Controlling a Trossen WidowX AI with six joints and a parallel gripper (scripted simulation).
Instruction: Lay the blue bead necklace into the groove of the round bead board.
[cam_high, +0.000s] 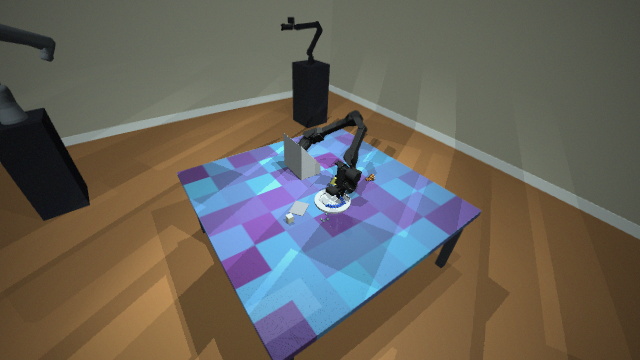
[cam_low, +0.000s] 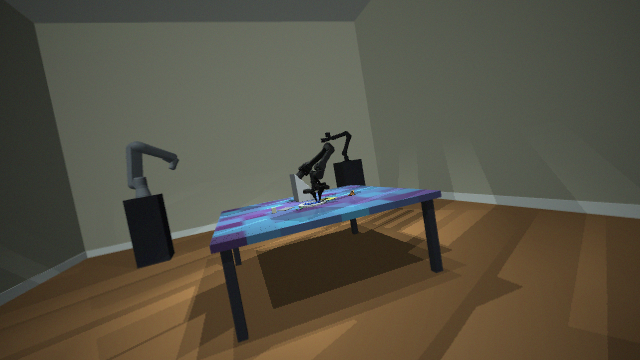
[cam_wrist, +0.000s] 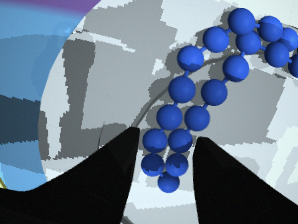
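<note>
The round white bead board is 4 cm to the right of my gripper tip, 1 cm below it and 1 cm behind it. Also, from my gripper tip: cream cube: 32 cm to the right, 3 cm behind; yellow patch: 12 cm to the left, 11 cm behind, 1 cm below; flat grey square: 22 cm to the right, 8 cm behind, 1 cm below.
</note>
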